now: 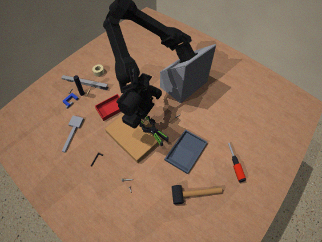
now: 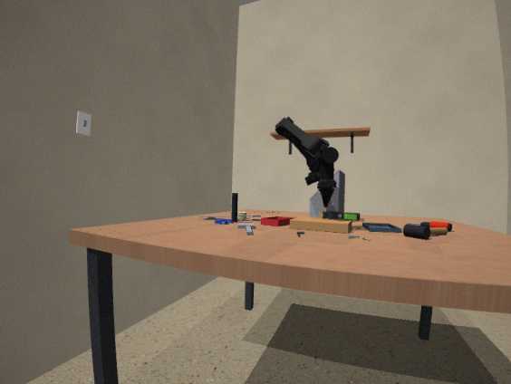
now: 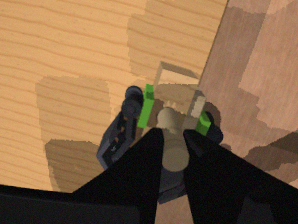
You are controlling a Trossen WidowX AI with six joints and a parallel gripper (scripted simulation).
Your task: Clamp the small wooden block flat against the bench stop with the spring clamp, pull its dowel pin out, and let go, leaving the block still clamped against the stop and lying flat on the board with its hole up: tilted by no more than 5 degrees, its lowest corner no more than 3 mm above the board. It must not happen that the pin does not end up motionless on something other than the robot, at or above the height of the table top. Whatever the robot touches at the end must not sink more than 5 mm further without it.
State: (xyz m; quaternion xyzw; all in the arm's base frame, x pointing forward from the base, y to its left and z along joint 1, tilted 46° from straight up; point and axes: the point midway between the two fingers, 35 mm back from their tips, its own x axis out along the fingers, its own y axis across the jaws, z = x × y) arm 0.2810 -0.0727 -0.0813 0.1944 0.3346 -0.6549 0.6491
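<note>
Right now my hand is 4 cm above the dowel pin. The rest, counted from my hand: small wooden block (7 cm below); wooden board (6 cm ahead, 10 cm below); bench stop (1 cm behind, 7 cm below).
</note>
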